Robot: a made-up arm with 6 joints. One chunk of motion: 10 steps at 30 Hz.
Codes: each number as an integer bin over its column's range. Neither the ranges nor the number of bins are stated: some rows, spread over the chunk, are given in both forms.
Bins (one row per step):
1: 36 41 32 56 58 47
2: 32 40 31 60 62 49
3: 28 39 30 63 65 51
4: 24 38 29 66 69 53
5: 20 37 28 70 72 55
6: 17 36 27 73 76 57
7: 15 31 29 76 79 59
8: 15 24 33 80 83 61
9: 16 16 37 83 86 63
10: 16 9 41 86 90 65
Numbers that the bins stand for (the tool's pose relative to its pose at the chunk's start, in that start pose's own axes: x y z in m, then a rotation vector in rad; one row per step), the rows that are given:
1: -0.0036 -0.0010 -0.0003 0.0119 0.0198 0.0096
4: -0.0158 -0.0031 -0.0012 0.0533 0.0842 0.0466
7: -0.0248 -0.0081 -0.0012 0.0947 0.1428 0.0835
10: -0.0238 -0.0236 0.0024 0.1362 0.2073 0.1205
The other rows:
2: -0.0077 -0.0017 -0.0006 0.0285 0.0432 0.0219
3: -0.0117 -0.0024 -0.0009 0.0409 0.0608 0.0342
5: -0.0198 -0.0038 -0.0015 0.0699 0.1018 0.0589
6: -0.0228 -0.0045 -0.0018 0.0823 0.1253 0.0712
8: -0.0248 -0.0130 0.0000 0.1113 0.1663 0.0959
9: -0.0238 -0.0187 0.0012 0.1237 0.1838 0.1082

